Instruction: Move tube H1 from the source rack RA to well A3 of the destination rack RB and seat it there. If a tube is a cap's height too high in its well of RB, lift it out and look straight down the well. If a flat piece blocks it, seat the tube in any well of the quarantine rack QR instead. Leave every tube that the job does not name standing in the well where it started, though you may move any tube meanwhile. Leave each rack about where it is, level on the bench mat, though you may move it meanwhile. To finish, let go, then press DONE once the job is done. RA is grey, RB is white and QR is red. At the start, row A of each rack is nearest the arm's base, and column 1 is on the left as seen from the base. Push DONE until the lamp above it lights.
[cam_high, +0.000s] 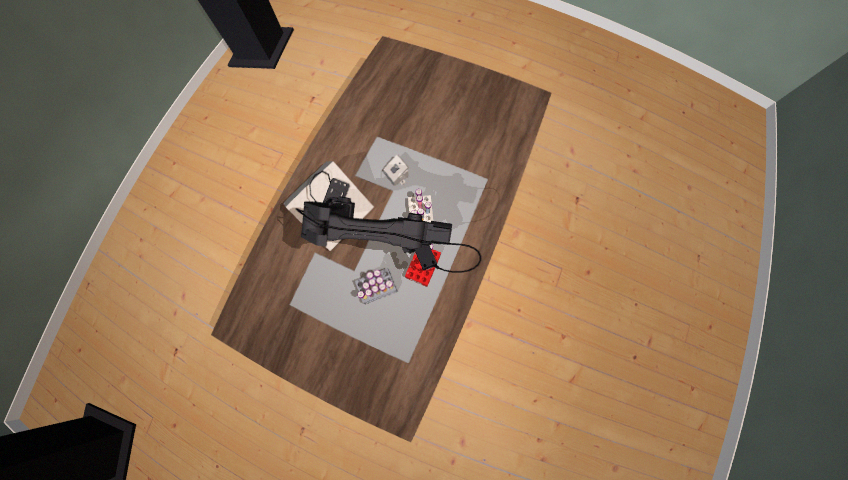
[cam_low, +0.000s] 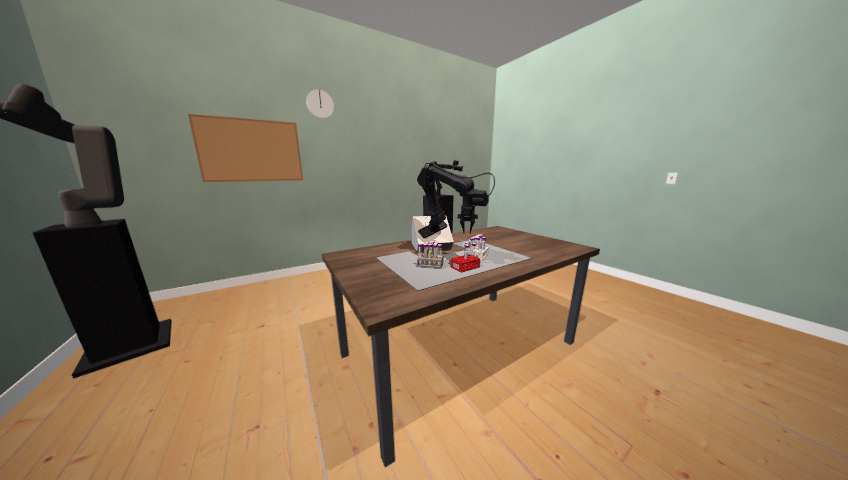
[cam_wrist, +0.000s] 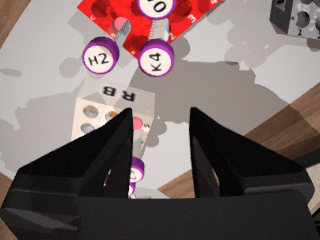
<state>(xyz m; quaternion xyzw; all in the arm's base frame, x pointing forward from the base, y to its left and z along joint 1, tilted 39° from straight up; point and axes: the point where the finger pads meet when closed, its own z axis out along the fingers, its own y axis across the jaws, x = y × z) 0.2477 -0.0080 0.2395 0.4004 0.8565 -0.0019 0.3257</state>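
My hand is 14 cm past the tube H1, 16 cm to the left of it and 11 cm above it. Also, from my hand: red rack QR 2 cm ahead, 4 cm to the right, 15 cm below; then grey rack RA 13 cm behind, 14 cm to the right, 15 cm below; then white rack RB 2 cm behind, 15 cm to the left, 15 cm below.
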